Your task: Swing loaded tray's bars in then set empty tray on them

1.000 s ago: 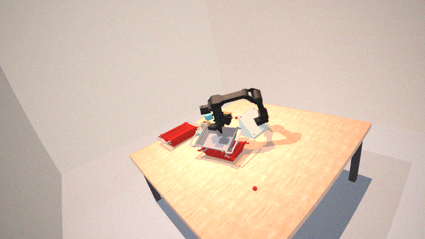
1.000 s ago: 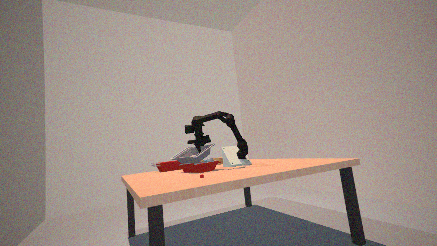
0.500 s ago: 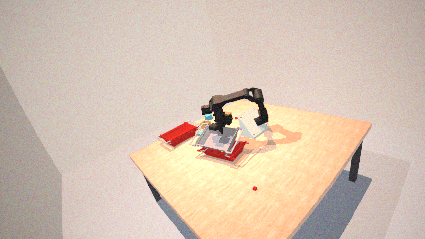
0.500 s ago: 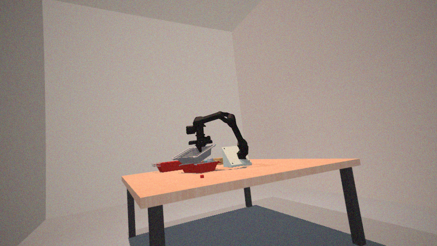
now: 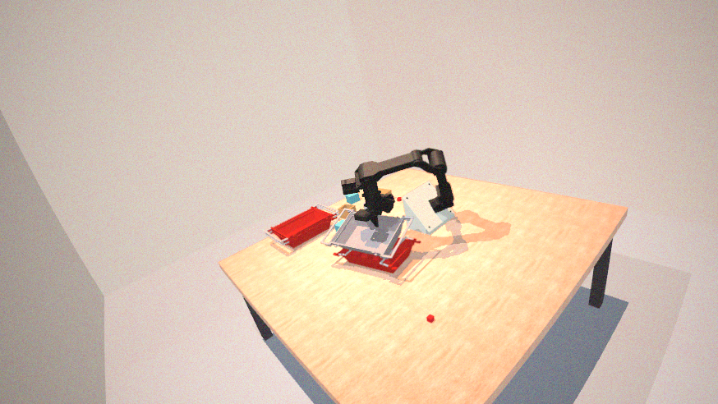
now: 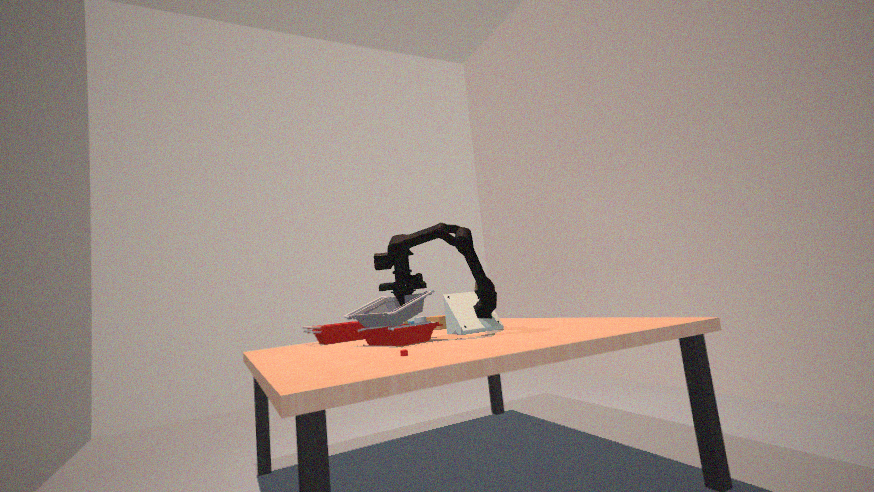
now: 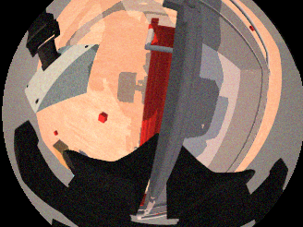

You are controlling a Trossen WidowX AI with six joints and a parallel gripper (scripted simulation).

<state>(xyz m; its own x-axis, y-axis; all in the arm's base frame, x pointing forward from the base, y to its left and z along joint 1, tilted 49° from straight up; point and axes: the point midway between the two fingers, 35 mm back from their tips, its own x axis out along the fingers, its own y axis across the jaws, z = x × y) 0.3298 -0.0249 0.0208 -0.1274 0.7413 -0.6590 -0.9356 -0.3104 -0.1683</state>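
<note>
Now: the grey tray 7 cm ahead of my gripper tip, 2 cm to the left of it and 1 cm above it. Also, from my gripper tip: small red cube 42 cm to the left, 14 cm ahead, 11 cm below; then tan box 41 cm to the right, 10 cm below, 9 cm behind.
</note>
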